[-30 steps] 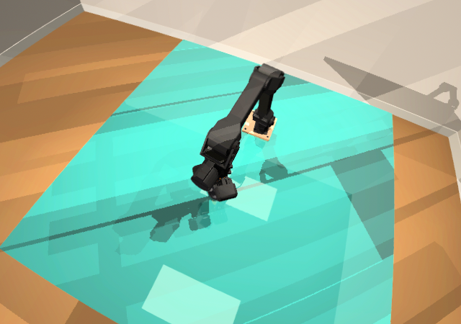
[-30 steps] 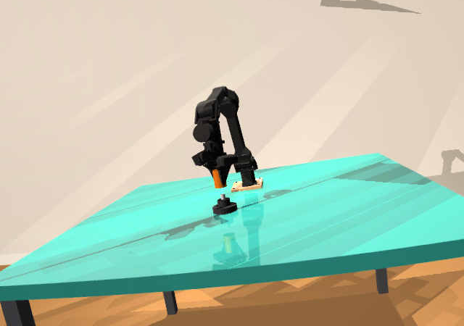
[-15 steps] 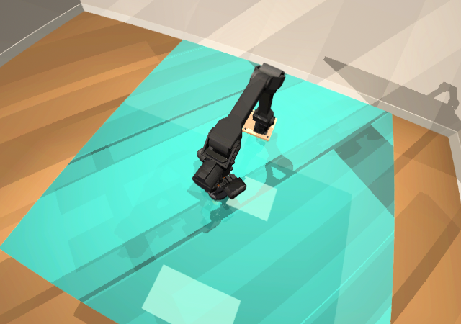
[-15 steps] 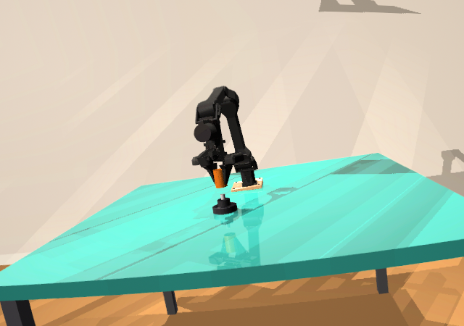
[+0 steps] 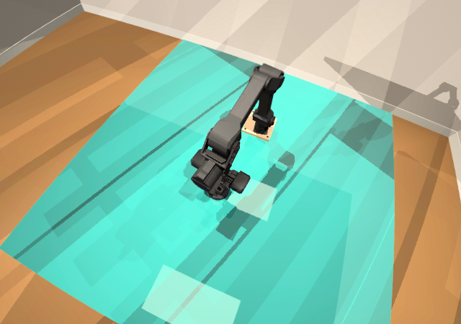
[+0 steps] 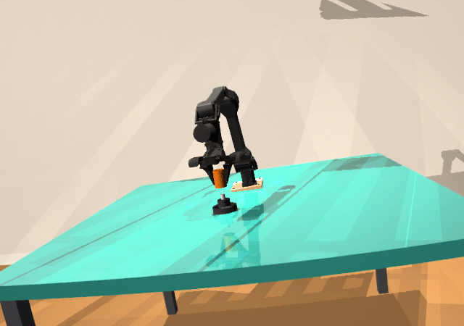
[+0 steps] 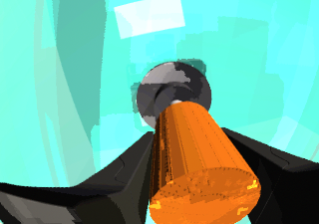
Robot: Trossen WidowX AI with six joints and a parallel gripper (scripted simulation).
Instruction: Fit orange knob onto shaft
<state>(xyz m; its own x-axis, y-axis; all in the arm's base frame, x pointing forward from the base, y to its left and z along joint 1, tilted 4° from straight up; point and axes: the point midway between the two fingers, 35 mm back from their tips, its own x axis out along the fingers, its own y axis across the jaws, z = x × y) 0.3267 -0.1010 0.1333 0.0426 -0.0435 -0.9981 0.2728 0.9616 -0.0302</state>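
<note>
Right now my gripper tip is 3 cm below the orange knob. Also, from my gripper tip: round black pedestal (6 cm below).
</note>
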